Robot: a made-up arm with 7 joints. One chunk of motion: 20 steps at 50 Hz.
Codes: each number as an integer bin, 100 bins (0 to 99) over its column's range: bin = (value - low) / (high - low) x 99, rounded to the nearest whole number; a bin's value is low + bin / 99 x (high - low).
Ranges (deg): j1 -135..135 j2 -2.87..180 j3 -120.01..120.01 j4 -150..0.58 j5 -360.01..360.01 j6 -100.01..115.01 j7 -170.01..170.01
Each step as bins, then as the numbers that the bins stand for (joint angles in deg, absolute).
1 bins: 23 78 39 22 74 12 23
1 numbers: -72.27 141.21 -25.46 -116.54 178.19 -73.95 -91.02
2 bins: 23 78 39 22 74 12 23
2 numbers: -72.27 141.21 -25.46 -116.54 178.19 -73.95 -91.02
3 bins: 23 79 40 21 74 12 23
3 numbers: -72.27 143.06 -23.03 -118.06 178.19 -73.95 -91.02
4 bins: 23 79 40 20 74 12 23
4 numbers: -72.27 143.06 -23.03 -119.58 178.19 -73.95 -91.02
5 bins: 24 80 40 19 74 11 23
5 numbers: -69.55 144.90 -23.03 -121.10 178.19 -76.12 -91.02
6 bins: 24 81 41 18 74 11 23
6 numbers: -69.55 146.75 -20.61 -122.62 178.19 -76.12 -91.02
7 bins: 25 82 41 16 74 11 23
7 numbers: -66.82 148.60 -20.61 -125.66 178.19 -76.12 -91.02
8 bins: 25 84 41 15 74 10 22
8 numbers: -66.82 152.29 -20.61 -127.18 178.19 -78.29 -94.45
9 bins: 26 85 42 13 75 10 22
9 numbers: -64.09 154.14 -18.18 -130.23 185.46 -78.29 -94.45
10 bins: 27 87 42 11 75 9 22
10 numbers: -61.36 157.83 -18.18 -133.27 185.46 -80.46 -94.45
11 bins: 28 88 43 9 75 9 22
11 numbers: -58.64 159.68 -15.76 -136.31 185.46 -80.46 -94.45
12 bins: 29 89 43 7 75 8 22
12 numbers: -55.91 161.53 -15.76 -139.35 185.46 -82.63 -94.45
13 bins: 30 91 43 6 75 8 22
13 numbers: -53.18 165.22 -15.76 -140.87 185.46 -82.63 -94.45
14 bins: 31 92 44 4 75 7 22
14 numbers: -50.45 167.07 -13.33 -143.92 185.46 -84.81 -94.45
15 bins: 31 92 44 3 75 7 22
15 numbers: -50.45 167.07 -13.33 -145.44 185.46 -84.81 -94.45
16 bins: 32 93 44 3 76 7 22
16 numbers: -47.73 168.92 -13.33 -145.44 192.73 -84.81 -94.45
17 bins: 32 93 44 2 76 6 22
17 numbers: -47.73 168.92 -13.33 -146.96 192.73 -86.98 -94.45
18 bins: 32 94 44 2 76 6 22
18 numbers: -47.73 170.76 -13.33 -146.96 192.73 -86.98 -94.45
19 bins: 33 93 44 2 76 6 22
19 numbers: -45.00 168.92 -13.33 -146.96 192.73 -86.98 -94.45
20 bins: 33 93 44 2 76 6 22
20 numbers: -45.00 168.92 -13.33 -146.96 192.73 -86.98 -94.45
